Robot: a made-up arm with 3 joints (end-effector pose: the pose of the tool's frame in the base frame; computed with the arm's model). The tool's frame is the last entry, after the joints.
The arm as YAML. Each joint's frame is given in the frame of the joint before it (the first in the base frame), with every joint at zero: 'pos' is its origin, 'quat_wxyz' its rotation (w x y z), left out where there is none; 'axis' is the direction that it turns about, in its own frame. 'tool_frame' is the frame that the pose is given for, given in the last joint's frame.
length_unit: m
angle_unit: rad
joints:
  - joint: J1
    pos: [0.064, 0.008, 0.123]
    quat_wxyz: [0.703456, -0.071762, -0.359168, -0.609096]
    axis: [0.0, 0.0, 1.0]
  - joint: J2
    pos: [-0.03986, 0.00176, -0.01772]
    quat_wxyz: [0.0, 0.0, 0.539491, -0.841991]
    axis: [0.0, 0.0, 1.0]
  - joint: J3
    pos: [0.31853, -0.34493, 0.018]
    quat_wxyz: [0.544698, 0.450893, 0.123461, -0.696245]
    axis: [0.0, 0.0, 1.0]
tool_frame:
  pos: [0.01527, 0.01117, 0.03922]
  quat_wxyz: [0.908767, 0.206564, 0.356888, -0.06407]
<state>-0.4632 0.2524 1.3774</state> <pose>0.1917 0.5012 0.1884 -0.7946 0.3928 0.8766</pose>
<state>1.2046 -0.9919 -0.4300</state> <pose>0.0450 0.3682 0.4138 0.7648 1.2359 0.2380</pose>
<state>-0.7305 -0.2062 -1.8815</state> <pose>0.1553 0.3423 0.4413 2.0571 -0.5547 -1.3671</pose>
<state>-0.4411 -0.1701 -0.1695</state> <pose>0.1370 0.4285 0.3837 0.6446 -0.1549 -0.0565</pose>
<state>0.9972 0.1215 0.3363</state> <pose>-0.3130 0.3559 0.0743 -0.5286 0.9008 1.2392</pose>
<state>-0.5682 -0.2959 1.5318</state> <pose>0.1130 0.3846 0.4326 -0.5459 -0.0785 0.9401</pose>
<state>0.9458 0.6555 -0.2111</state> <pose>-0.3466 0.2227 -0.1295 -0.7668 0.6194 0.8141</pose>
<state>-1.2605 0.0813 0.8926</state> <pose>0.2930 0.2920 0.4832 -0.0772 -0.2686 -0.0505</pose>
